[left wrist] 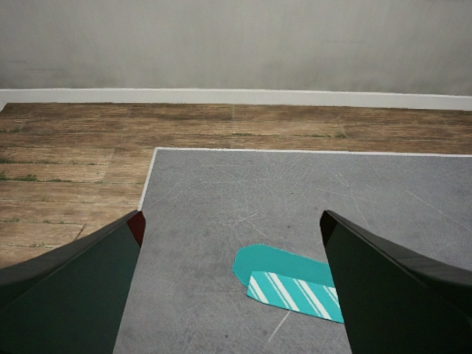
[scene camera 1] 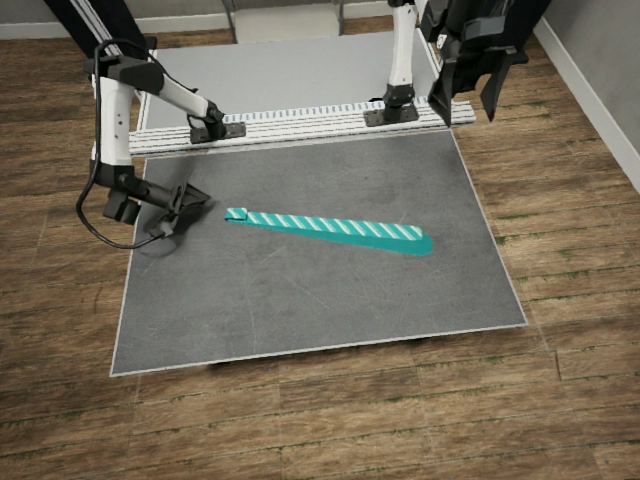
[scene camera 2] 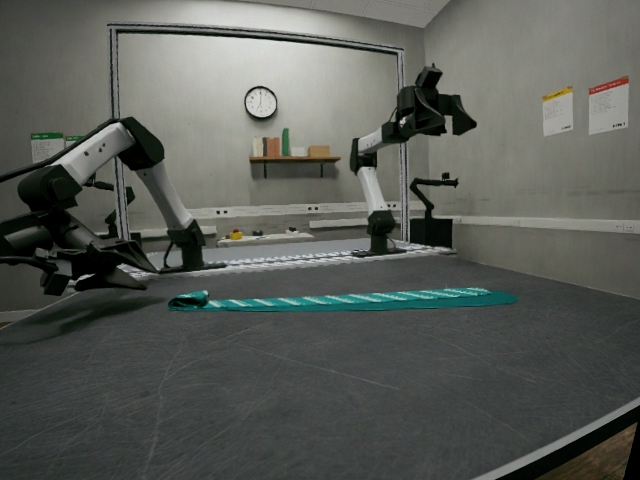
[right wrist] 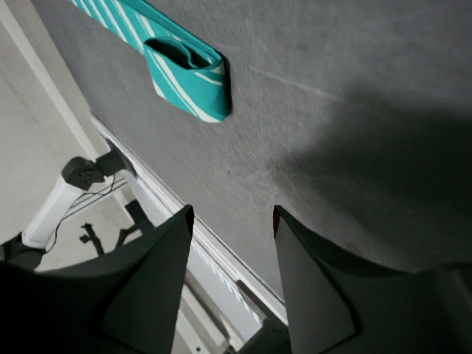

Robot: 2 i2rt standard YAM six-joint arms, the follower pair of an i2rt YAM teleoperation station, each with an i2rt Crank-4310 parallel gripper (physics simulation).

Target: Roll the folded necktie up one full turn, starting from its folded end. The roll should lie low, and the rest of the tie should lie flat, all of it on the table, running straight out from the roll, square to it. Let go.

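The teal, white-striped necktie [scene camera 1: 330, 225] [scene camera 2: 351, 299] [left wrist: 295, 295] [right wrist: 112, 17] lies long and flat on the table. Its plain teal lower layer shows along one side and at the broad end. At its narrow end, picture left in both scene views, is a low roll [scene camera 1: 236, 213] [scene camera 2: 189, 299] [right wrist: 187, 90]; the right wrist view shows a hollow loop with an inner layer. My right gripper [scene camera 1: 205, 197] [scene camera 2: 151, 279] [right wrist: 233, 209] is open and empty, a little off the roll's outer side, above the table. My left gripper [scene camera 1: 469, 121] [scene camera 2: 459, 129] [left wrist: 232, 214] is open, high and far from the tie.
The grey table [scene camera 1: 310, 320] [scene camera 2: 320, 392] has a pale edge. The white mounting rail [scene camera 1: 310, 129] runs along its far side and carries both arm bases. The right arm's cable [scene camera 1: 82, 196] hangs in a loop at picture left.
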